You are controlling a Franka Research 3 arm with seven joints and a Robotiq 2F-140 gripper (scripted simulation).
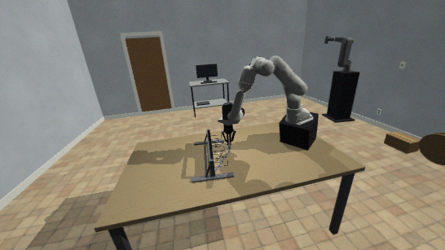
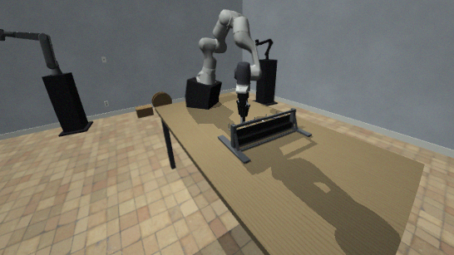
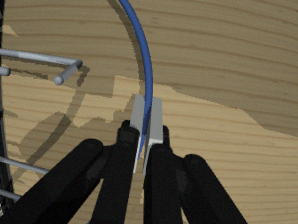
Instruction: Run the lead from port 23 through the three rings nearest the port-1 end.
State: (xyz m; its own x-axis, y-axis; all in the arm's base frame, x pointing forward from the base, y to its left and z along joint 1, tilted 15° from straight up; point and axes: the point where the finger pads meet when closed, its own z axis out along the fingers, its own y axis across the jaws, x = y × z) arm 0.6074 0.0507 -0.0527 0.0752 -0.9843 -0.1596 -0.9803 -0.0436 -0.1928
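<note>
Right now the rack is 17 cm ahead of my hand, 7 cm to the left of it and 1 cm above it.
</note>
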